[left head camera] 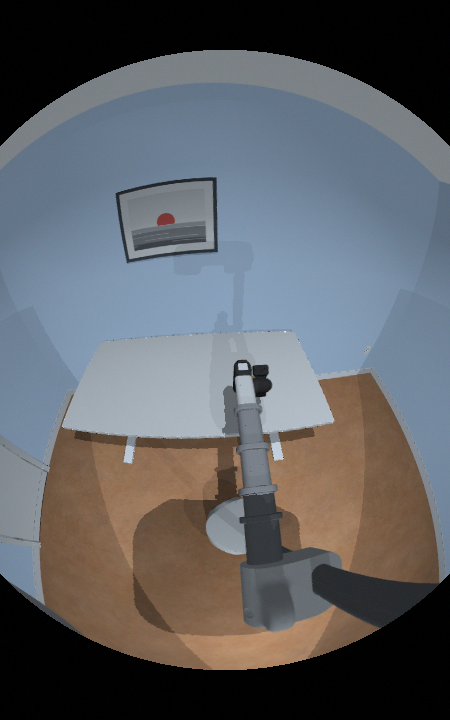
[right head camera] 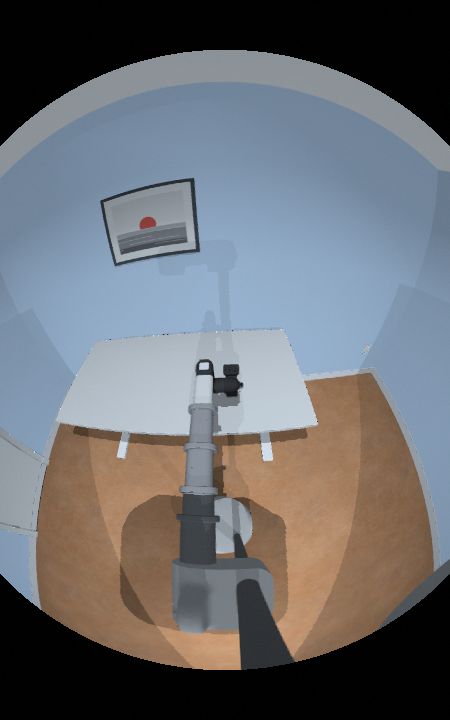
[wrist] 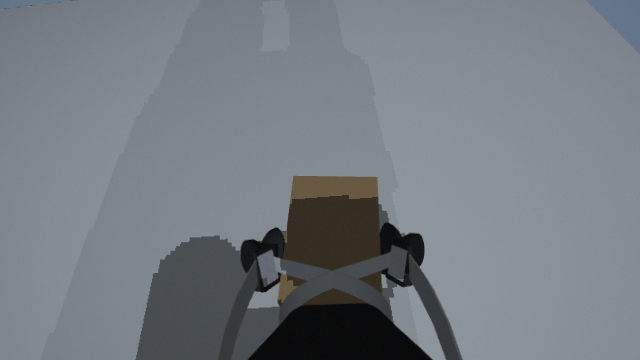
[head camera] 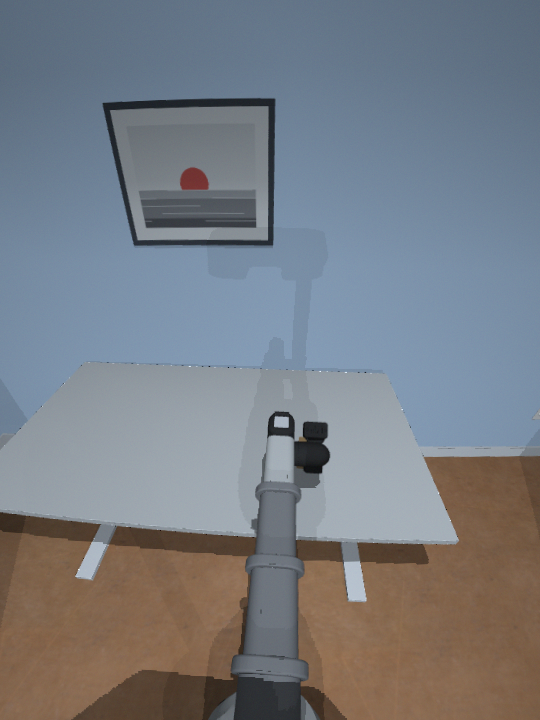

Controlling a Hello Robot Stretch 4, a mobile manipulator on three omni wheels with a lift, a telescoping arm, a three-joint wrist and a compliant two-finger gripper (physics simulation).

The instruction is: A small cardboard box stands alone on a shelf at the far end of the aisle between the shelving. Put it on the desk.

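Places are measured from the robot's base along level axes (x ahead, y left, z up), in metres.
Where they show: gripper, fingertip midpoint: [wrist: 331, 245]; robot's base, link origin: [left head camera: 236, 524] [right head camera: 221, 523].
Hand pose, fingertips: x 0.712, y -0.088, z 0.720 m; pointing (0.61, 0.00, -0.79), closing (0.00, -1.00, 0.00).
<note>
Each offset is from my fingertips to the top centre of the thing. "pt": to the spot under its first point. Level surfaces: height alone.
The cardboard box {0.037 m up, 0.008 m back, 0.001 m right} [wrist: 334, 230] is tan and sits between the fingertips in the wrist view, mostly in shade. In the head view a thin tan sliver of the box {pt 0.037 m up, 0.027 m ahead, 0.014 m left} [head camera: 302, 439] shows beside the dark wrist. My gripper [wrist: 331, 245] is shut on the box, with a dark pad against each side. The fingers are hidden under the wrist in the head views. The box and gripper are over the right part of the white desk {0.027 m down} [head camera: 145, 442] [left head camera: 148, 387] [right head camera: 132, 382] [wrist: 500, 150]. I cannot tell whether the box's underside touches the desk top.
The telescoping arm [head camera: 276, 604] [left head camera: 257, 467] [right head camera: 200, 467] reaches over the desk's front edge. A blue wall [head camera: 406, 261] stands behind the desk and bears a framed picture [head camera: 194, 174] [left head camera: 167, 220] [right head camera: 151, 223]. Brown floor {0.748 m down} [head camera: 191, 622] lies in front of the desk.
</note>
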